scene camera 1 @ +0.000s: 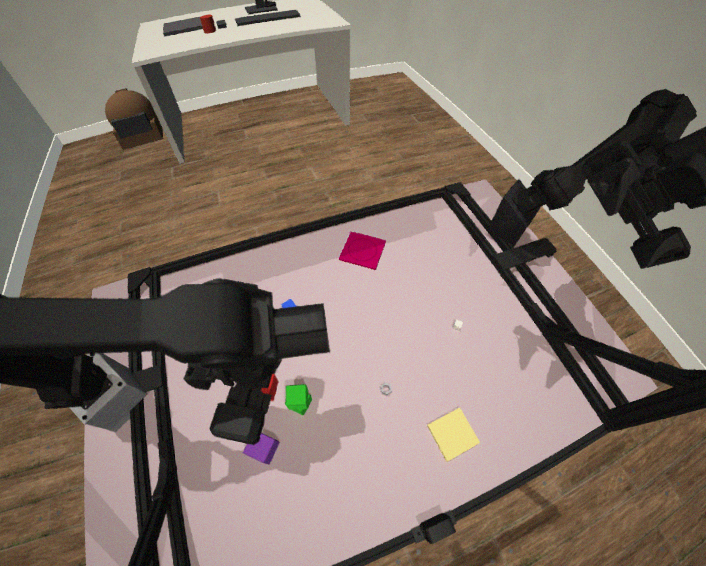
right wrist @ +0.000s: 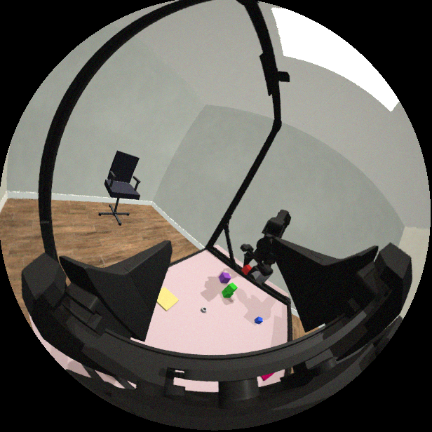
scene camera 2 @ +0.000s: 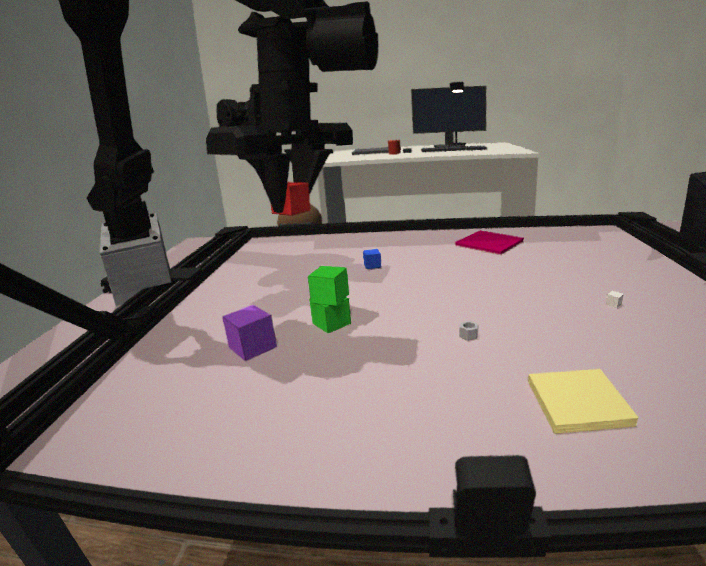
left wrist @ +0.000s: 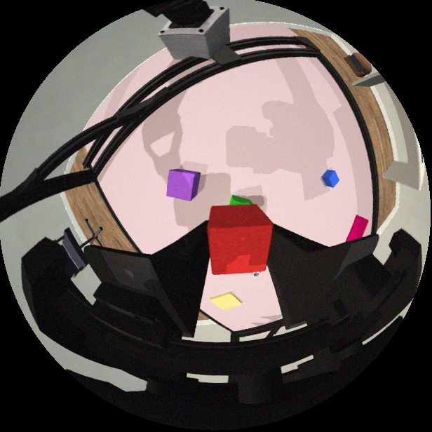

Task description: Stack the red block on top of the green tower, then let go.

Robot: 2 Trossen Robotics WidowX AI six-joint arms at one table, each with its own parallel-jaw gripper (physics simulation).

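Frame: origin at the left arm's base, x right, y ahead, z up, level; metres.
Seen in the pictures: left gripper, between the fingertips: (scene camera 1: 264, 388) (scene camera 2: 289, 209); right gripper, between the fingertips: (scene camera 1: 628, 241); left arm's base, origin of its link: (scene camera 1: 88, 385) (scene camera 2: 129, 231); right arm's base, origin of its link: (scene camera 1: 523, 202).
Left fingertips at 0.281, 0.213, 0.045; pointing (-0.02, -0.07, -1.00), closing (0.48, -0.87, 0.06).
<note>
Pixels of each thing's top centre, then the offset from my left fingertips to it, as dx, dy, dz. "spot": a spot on its surface instead.
- red block, centre of its top: (scene camera 2: 288, 183) (scene camera 1: 261, 383) +0.001, +0.002, +0.032
- green tower, centre of its top: (scene camera 2: 327, 271) (scene camera 1: 295, 394) +0.023, +0.031, -0.081
- purple block, centre of its top: (scene camera 2: 246, 315) (scene camera 1: 258, 446) +0.025, -0.078, -0.111
- blue block, centre of its top: (scene camera 2: 371, 251) (scene camera 1: 288, 305) -0.141, +0.176, -0.129
- magenta square, a spot on its surface: (scene camera 1: 362, 250) spot: -0.111, +0.421, -0.148
- yellow pad, centre of its top: (scene camera 2: 580, 394) (scene camera 1: 453, 433) +0.301, +0.166, -0.146
- nut, centre of its top: (scene camera 2: 469, 325) (scene camera 1: 386, 388) +0.143, +0.160, -0.142
- white cube, centre of its top: (scene camera 2: 615, 294) (scene camera 1: 458, 323) +0.193, +0.380, -0.140
The red block (scene camera 1: 271, 387) (scene camera 2: 297, 198) (left wrist: 239, 247) (right wrist: 247, 270) is held between the fingertips of my left gripper (scene camera 2: 291, 200) (left wrist: 234, 225), high above the table. The green tower (scene camera 1: 297, 397) (scene camera 2: 329, 297) (right wrist: 229, 290) is two green blocks, one on the other, standing upright, the upper one slightly turned. The red block is above tower height and, in scene camera 1, a little left of the tower. In the left wrist view the red block hides most of the tower, and a green corner (left wrist: 241, 200) shows behind it. My right gripper (right wrist: 222, 245) is open and empty, raised far off at the right side.
A purple block (scene camera 1: 261, 448) (scene camera 2: 249, 332) (left wrist: 183, 184) lies near the tower. A blue block (scene camera 2: 371, 258) (left wrist: 330, 178) is behind it. A magenta square (scene camera 1: 362, 250), a yellow pad (scene camera 1: 453, 434) (scene camera 2: 582, 399), a nut (scene camera 1: 385, 383) and a white cube (scene camera 1: 457, 324) (scene camera 2: 614, 299) lie farther right.
</note>
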